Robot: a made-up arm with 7 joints. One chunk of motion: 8 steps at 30 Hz.
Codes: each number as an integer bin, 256 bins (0 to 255) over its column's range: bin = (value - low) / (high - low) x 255, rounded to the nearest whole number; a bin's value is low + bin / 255 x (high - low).
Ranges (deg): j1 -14..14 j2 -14..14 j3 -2..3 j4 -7..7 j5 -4..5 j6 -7..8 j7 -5..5
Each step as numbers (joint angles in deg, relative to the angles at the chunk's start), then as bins.
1 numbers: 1.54 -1.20 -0.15 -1.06 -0.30 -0.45 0.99
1 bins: 142 117 94 108 105 111 153
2 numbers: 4.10 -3.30 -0.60 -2.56 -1.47 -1.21 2.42
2 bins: 165 97 71 81 72 98 189
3 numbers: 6.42 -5.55 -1.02 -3.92 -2.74 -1.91 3.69
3 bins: 186 77 50 56 36 87 222
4 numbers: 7.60 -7.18 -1.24 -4.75 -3.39 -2.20 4.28
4 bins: 197 62 39 41 17 82 237
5 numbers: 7.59 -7.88 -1.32 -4.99 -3.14 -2.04 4.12
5 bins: 197 56 35 37 24 84 233
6 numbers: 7.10 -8.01 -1.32 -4.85 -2.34 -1.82 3.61
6 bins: 192 55 35 39 47 88 220
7 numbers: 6.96 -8.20 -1.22 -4.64 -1.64 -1.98 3.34
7 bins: 191 53 40 43 67 85 213
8 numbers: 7.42 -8.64 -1.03 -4.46 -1.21 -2.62 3.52
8 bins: 195 49 49 46 79 74 217
